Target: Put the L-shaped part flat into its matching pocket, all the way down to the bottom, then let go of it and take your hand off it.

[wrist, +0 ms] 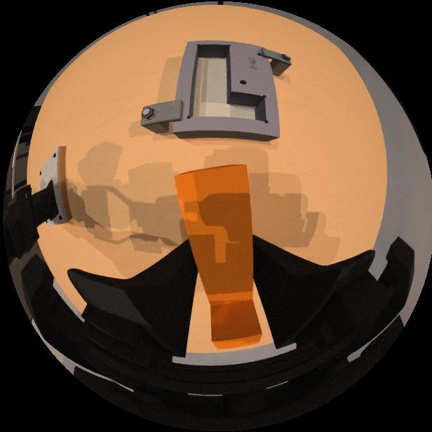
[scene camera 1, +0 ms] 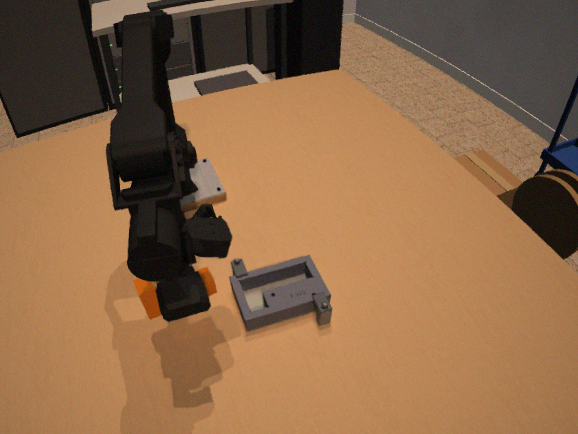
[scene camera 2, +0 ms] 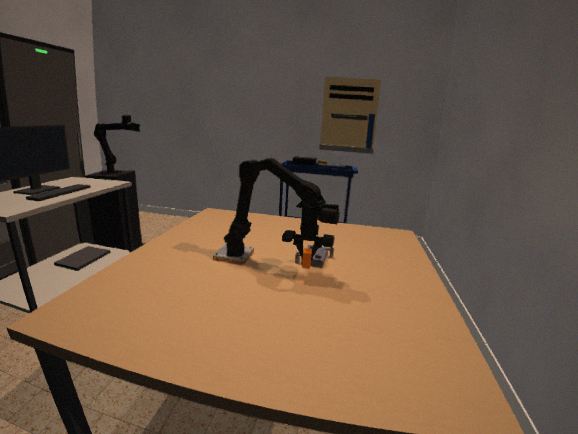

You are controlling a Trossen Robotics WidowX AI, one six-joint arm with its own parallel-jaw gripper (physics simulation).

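Places are measured from the arm's base along level axes (x down, y ahead, z right), in centimetres.
Where they show: arm's base, origin of its link: (scene camera 2: 235, 253).
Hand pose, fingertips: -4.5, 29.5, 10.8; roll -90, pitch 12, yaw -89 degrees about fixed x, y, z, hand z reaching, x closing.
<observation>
Each offset is from my fingertips to the top centre of the thing, as dx, dy, dz. "*": to the spot under its first point. Level surfaces: height alone.
The orange L-shaped part (scene camera 1: 147, 299) (scene camera 2: 306, 258) (wrist: 223, 210) is between the two black fingers of my gripper (scene camera 2: 307, 249) (wrist: 221, 241). The gripper is shut on it and holds it above the table, with shadows below. In scene camera 1 the hand covers the part's middle and the fingertips are hidden. The grey-purple pocket block @[+2.0, +4.2, -14.2] (scene camera 1: 280, 316) (scene camera 2: 319, 258) (wrist: 225, 125) lies beside the part, to its right in scene camera 1 and beyond it in the wrist view. Its L-shaped pocket @[* +6.3, +2.8, -10.6] (scene camera 1: 256, 301) (wrist: 209, 85) is empty, with a pale floor. Part and block are apart.
Two bolted clamp tabs stick out from the block: one tab @[* +2.7, -2.1, -10.5] (scene camera 1: 239, 268) (wrist: 169, 112) and another @[* +2.2, +11.7, -17.1] (scene camera 1: 322, 306) (wrist: 276, 56) at the opposite corner. The arm's base plate (scene camera 1: 209, 181) (scene camera 2: 220, 256) (wrist: 52, 172) is on the wooden table @[dx +6.7] (scene camera 1: 425, 325) (scene camera 2: 280, 345).
</observation>
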